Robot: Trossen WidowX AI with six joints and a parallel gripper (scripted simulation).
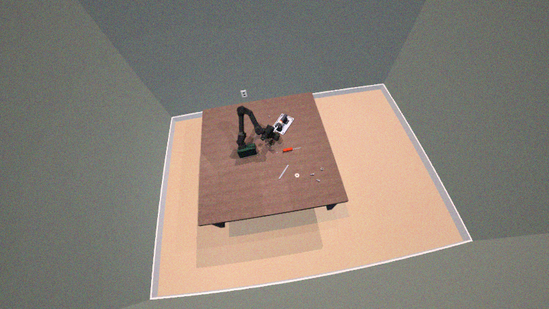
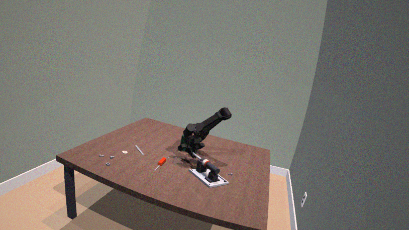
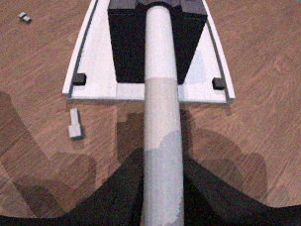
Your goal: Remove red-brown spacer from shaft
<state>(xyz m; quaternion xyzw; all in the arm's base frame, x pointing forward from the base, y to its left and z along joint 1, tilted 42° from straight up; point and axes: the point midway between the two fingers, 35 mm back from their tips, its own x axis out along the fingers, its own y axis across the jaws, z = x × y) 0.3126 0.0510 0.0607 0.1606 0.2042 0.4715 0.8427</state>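
My gripper tip is 4 cm short of the shaft, 5 cm to the right of it and 2 cm below it. Also, from my gripper tip: red-brown spacer: 10 cm ahead, 10 cm to the left, 2 cm above; orange-handled screwdriver: 14 cm ahead, 19 cm to the right, 5 cm below.
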